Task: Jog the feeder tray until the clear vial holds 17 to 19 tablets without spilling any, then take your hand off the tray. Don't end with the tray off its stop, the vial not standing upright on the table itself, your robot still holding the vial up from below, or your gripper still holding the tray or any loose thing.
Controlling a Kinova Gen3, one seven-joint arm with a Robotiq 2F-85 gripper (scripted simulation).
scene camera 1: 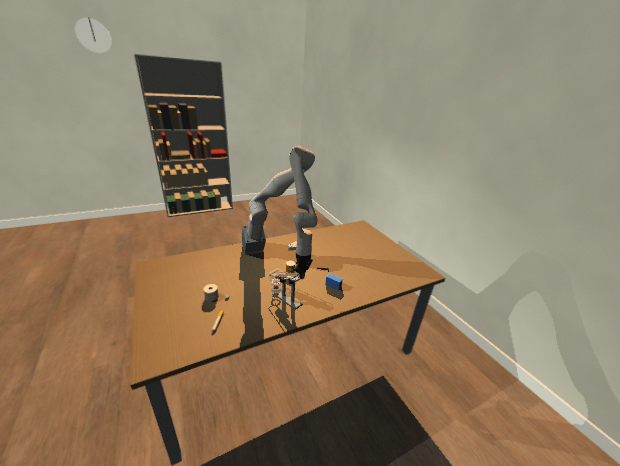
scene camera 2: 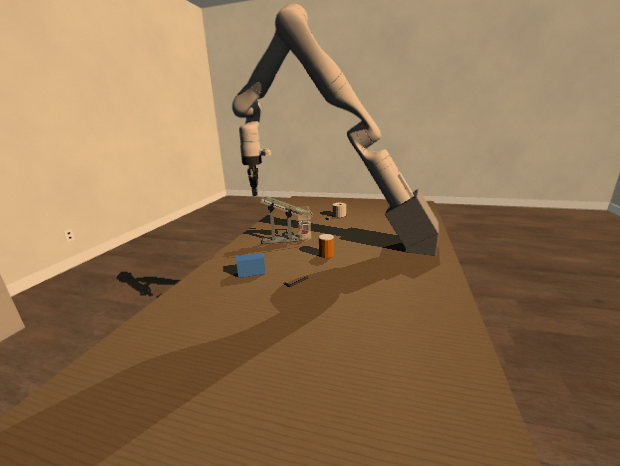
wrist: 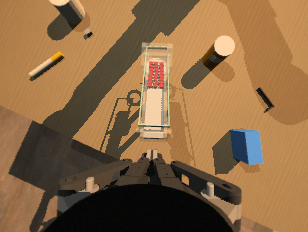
Note:
In view: the gripper [wrist: 152, 156] and a blue block [wrist: 246, 145].

